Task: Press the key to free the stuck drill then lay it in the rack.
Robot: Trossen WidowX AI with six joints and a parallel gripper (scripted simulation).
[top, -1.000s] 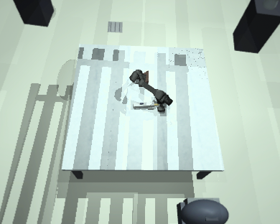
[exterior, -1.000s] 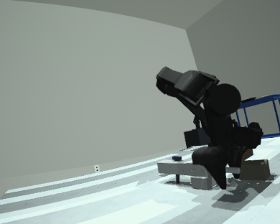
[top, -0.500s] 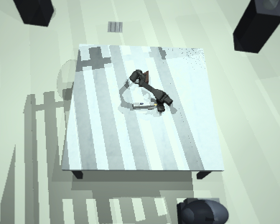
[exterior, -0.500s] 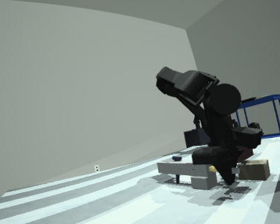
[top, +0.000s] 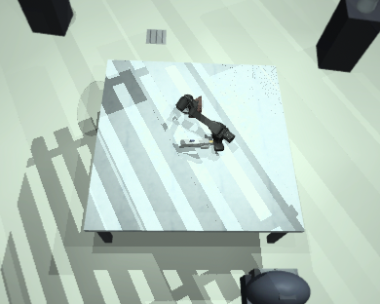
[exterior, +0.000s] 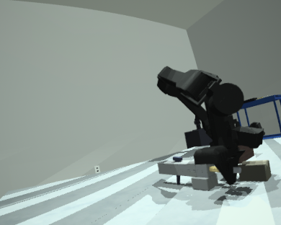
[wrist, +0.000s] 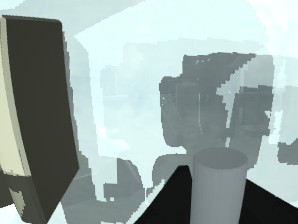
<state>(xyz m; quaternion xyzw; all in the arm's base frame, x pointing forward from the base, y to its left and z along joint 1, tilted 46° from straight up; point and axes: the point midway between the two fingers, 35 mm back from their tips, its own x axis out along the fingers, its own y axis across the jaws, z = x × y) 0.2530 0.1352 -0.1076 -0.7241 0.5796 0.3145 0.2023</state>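
Now: the drill 4 cm to the right of my gripper tip, 4 cm above it and 1 cm ahead of it. Also, from my gripper tip: grey block: 13 cm to the right, 3 cm ahead, 3 cm above; then thin dark pin: 16 cm to the right, 4 cm ahead, 4 cm above.
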